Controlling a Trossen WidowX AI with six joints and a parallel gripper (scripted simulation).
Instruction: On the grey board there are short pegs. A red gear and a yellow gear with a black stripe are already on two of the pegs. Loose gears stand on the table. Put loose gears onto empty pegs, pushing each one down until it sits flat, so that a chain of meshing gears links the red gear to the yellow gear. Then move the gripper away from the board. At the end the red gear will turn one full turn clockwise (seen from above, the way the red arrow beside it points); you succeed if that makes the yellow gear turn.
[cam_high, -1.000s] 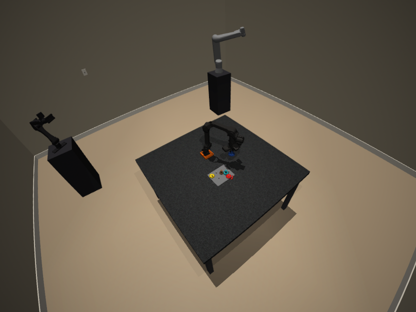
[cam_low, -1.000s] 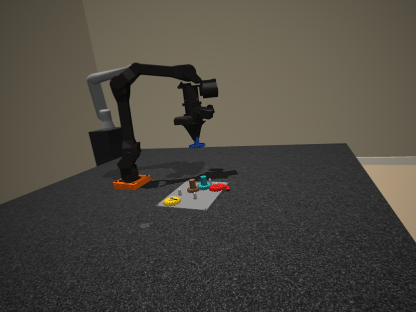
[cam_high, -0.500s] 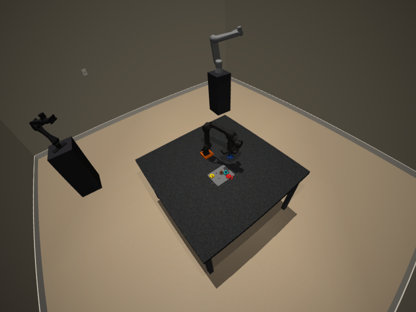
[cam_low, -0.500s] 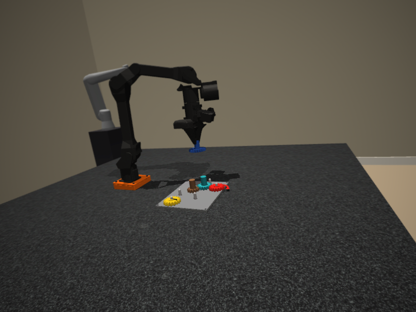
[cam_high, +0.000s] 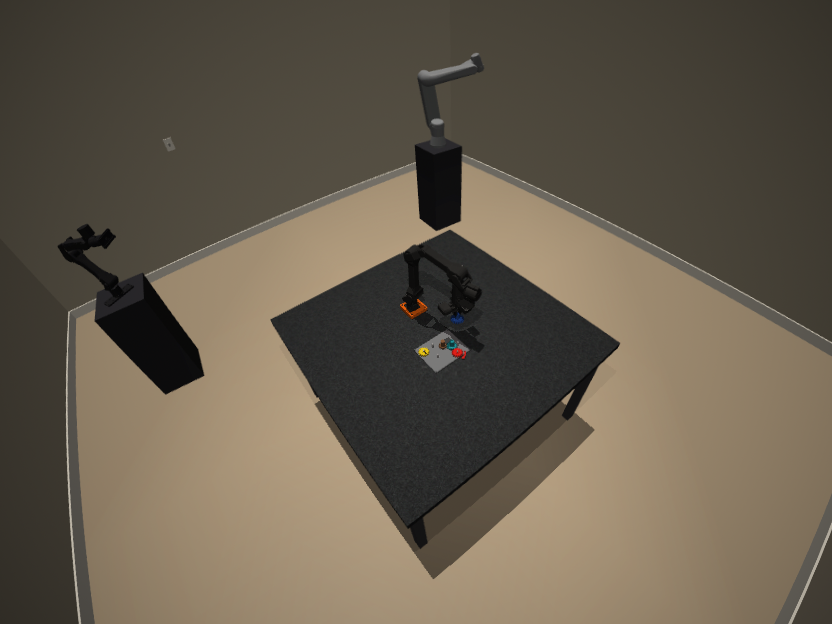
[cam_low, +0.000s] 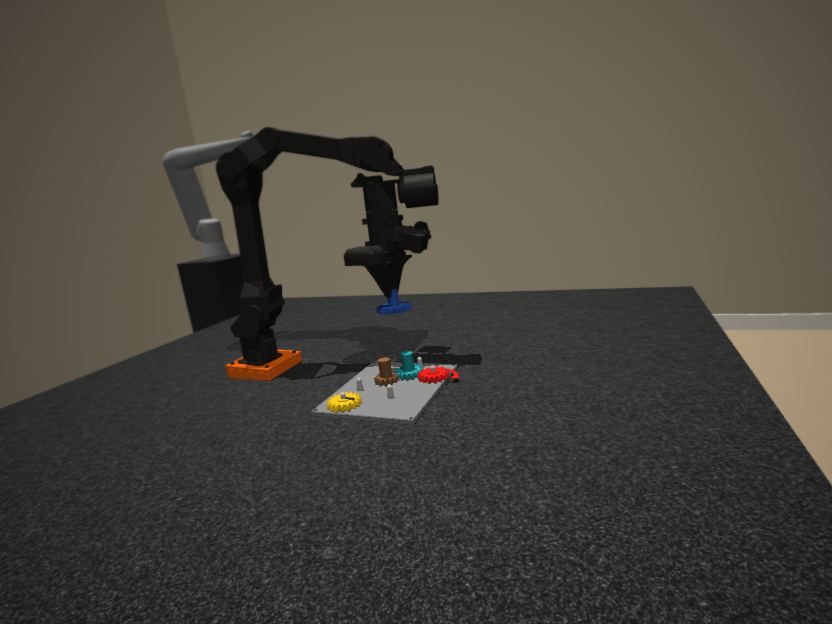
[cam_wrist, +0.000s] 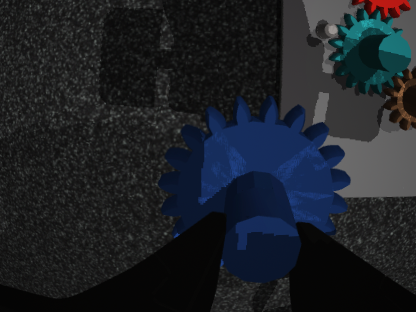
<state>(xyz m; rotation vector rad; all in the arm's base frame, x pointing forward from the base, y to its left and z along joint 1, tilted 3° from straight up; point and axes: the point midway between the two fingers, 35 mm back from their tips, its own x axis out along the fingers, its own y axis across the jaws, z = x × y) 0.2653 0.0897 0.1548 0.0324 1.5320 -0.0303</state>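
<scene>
Now: the brown gear 3 cm ahead of my gripper tip, 11 cm to the right of it and 11 cm below it. From my gripper tip the other things lie so: red gear: 11 cm ahead, 8 cm to the right, 12 cm below; then teal gear: 6 cm ahead, 7 cm to the right, 11 cm below; then yellow gear: 1 cm ahead, 20 cm to the right, 12 cm below.
</scene>
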